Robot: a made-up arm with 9 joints.
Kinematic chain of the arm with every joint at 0, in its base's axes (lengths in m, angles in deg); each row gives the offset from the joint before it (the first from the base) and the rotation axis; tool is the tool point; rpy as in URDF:
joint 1: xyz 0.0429 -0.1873 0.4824 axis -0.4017 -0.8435 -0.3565
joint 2: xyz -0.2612 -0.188 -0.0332 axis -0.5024 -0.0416 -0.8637
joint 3: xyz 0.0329 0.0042 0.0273 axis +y
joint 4: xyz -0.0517 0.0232 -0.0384 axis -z
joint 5: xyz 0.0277 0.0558 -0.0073 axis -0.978 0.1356 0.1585
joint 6: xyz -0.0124 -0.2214 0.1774 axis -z
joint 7: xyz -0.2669 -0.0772 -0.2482 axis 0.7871 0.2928 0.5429
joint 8: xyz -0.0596 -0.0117 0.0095 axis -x
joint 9: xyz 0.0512 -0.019 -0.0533 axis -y
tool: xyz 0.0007 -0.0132 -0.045 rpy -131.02 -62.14 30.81
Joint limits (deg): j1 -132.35..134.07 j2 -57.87..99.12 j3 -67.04..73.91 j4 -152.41..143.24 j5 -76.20..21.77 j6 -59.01..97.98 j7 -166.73..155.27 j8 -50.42..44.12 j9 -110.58..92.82
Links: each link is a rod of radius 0.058 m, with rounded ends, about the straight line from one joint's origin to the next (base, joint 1, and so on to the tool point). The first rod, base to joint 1, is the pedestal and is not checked.
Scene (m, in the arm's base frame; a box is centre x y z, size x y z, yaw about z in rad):
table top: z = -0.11
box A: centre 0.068 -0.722 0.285 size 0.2 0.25 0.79 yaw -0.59
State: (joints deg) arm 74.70 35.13 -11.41 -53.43 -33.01 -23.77 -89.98 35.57 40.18
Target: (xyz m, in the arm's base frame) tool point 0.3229 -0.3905 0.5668
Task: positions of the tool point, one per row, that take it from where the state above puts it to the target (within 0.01 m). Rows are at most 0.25 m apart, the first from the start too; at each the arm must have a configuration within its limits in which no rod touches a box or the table.
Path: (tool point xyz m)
1: -0.4314 -0.6731 0.2910
2: -0.4927 -0.5364 0.3116
3: -0.5032 -0.3959 0.2781
4: -0.4624 -0.2828 0.2110
5: -0.4568 -0.3299 0.4096
6: -0.3505 -0.3692 0.5710
7: -0.1829 -0.3684 0.6514
8: -0.0200 -0.3105 0.6376
9: 0.0714 -0.2035 0.5530
10: 0.1231 -0.2235 0.5654
11: 0.1768 -0.2621 0.5752
12: 0.2282 -0.3115 0.5795
13: 0.2765 -0.3592 0.5763
14: 0.3229 -0.3905 0.5668

